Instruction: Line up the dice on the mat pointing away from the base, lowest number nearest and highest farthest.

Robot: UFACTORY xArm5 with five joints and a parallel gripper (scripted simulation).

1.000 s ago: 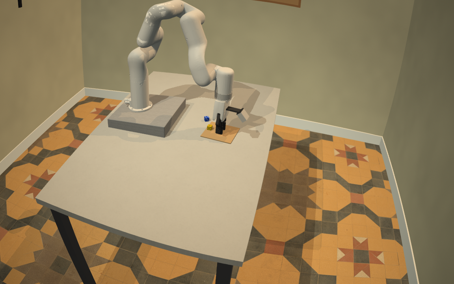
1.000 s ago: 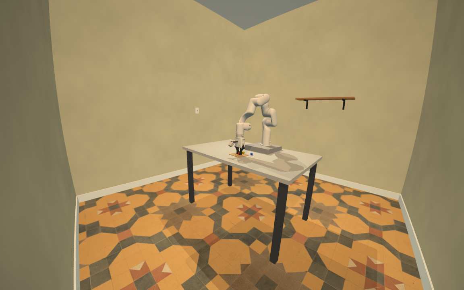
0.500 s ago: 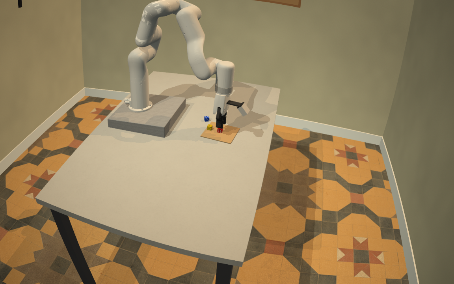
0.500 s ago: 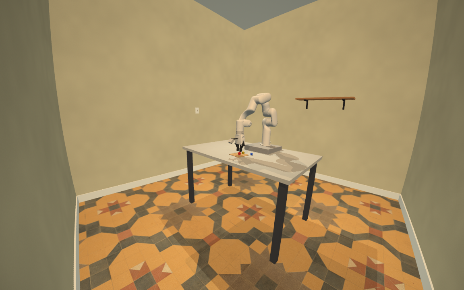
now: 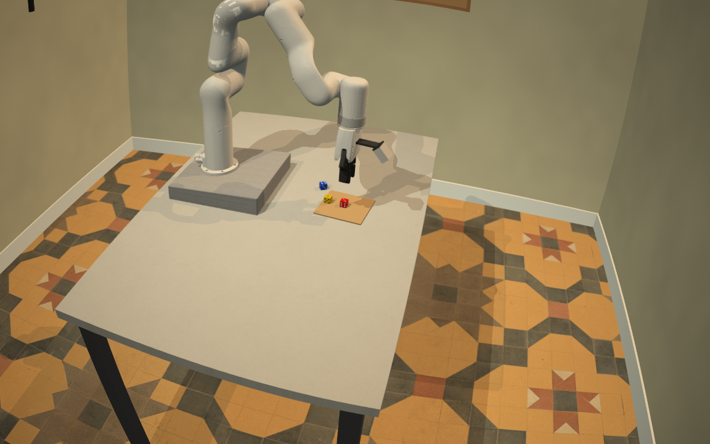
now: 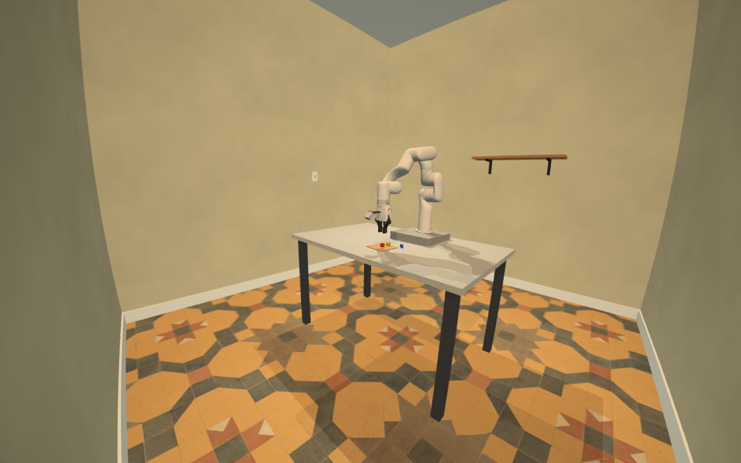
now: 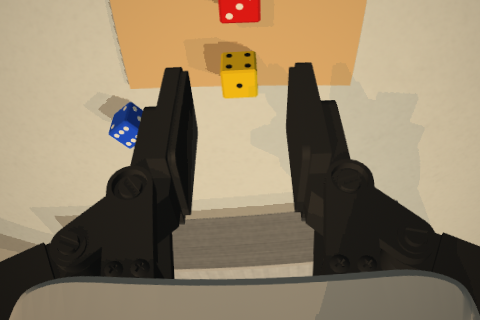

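Now: hand 100 mm above the red die. The rest, counted from my hand: blue die (100 mm below, 90 mm to the left, 80 mm behind); yellow die (100 mm below, 50 mm behind, 10 mm to the left); mat (110 mm below).
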